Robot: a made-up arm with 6 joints.
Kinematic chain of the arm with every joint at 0, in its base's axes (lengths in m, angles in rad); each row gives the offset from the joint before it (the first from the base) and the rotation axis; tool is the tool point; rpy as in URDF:
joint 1: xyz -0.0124 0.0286 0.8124 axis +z
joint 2: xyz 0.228 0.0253 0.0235 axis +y
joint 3: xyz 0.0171 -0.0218 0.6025 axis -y
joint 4: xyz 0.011 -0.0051 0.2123 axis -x
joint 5: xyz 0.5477 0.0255 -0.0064 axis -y
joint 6: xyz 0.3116 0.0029 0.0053 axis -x
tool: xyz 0.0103 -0.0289 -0.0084 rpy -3.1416 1.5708 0
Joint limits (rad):
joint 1: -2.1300..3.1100
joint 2: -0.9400..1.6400
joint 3: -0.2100..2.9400
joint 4: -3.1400..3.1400
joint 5: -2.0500..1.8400
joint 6: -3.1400..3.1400
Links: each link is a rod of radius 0.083 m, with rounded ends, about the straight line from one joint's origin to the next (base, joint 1, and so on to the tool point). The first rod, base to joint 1, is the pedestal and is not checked.
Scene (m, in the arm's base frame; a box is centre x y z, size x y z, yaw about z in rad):
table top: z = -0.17
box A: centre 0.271 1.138 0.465 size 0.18 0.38 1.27 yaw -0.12
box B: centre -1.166 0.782 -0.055 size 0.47 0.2 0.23 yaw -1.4
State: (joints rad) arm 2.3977 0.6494 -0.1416 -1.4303 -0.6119 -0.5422
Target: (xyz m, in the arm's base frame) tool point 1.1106 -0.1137 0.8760
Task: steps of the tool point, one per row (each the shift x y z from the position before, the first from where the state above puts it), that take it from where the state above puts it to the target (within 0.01 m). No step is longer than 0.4 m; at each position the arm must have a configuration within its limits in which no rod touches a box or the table.
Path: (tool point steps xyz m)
1: 0.2188 0.2390 0.1199
2: 0.2763 0.1641 0.1149
3: 0.3058 0.0764 0.1083
4: 0.3065 -0.0137 0.1004
5: 0.2796 -0.0968 0.0916
6: 0.3196 -0.1096 -0.1084
7: 0.2682 -0.2083 -0.1079
8: 0.1865 -0.2824 -0.1058
9: 0.0859 -0.3236 -0.1022
10: -0.0206 -0.3278 -0.0971

